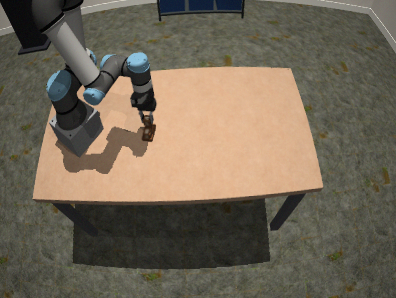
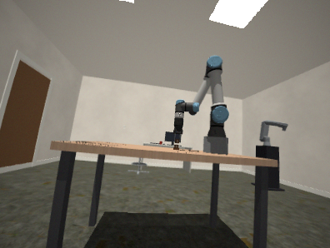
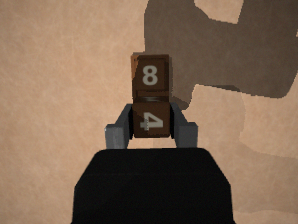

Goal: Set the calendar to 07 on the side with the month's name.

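The brown calendar tray lies 2 cm to the right of my hand and 7 cm below it.
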